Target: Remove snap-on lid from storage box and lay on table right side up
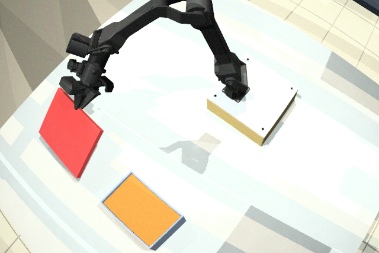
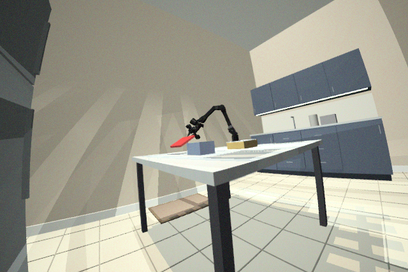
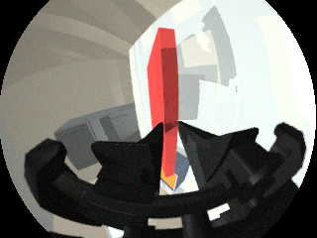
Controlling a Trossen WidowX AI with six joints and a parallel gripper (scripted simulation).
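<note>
The red lid is 70 mm ahead of my gripper tip and 40 mm below it. Round my gripper tip: storage box: 330 mm to the left, 110 mm below, 80 mm ahead.
</note>
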